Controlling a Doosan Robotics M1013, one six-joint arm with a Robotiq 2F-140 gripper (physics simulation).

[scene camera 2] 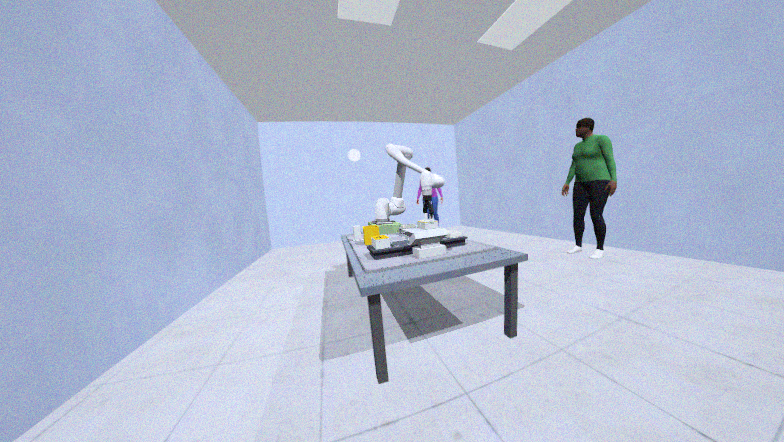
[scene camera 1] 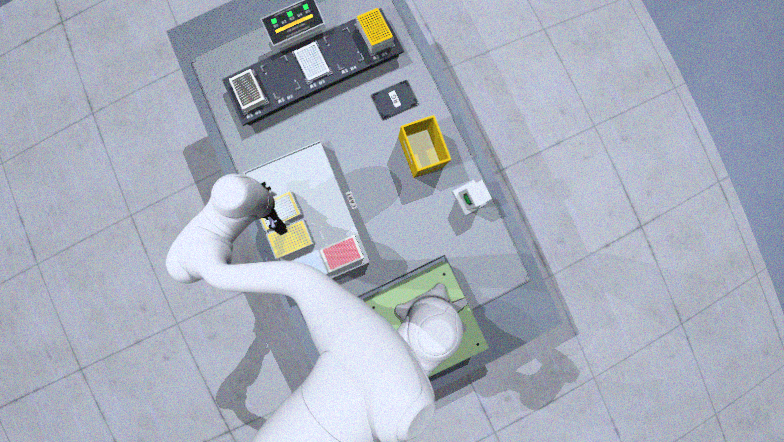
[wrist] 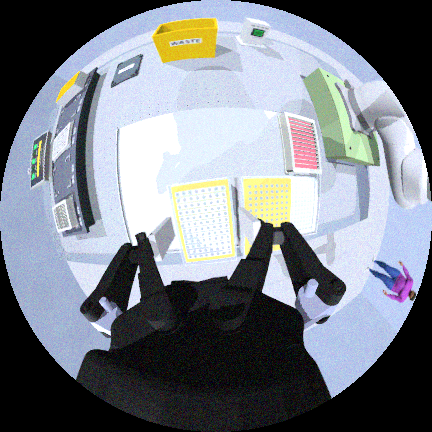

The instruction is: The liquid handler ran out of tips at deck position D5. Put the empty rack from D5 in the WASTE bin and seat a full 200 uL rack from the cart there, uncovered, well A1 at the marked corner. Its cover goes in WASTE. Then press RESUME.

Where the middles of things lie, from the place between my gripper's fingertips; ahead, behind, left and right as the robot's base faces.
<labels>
I see my gripper 3 cm past the yellow WASTE bin (scene camera 1: 430, 124), 53 cm to the left of it and 6 cm above it. Round my hand: white box with green button (scene camera 1: 471, 196) 26 cm behind, 61 cm to the right, 6 cm below.
</labels>
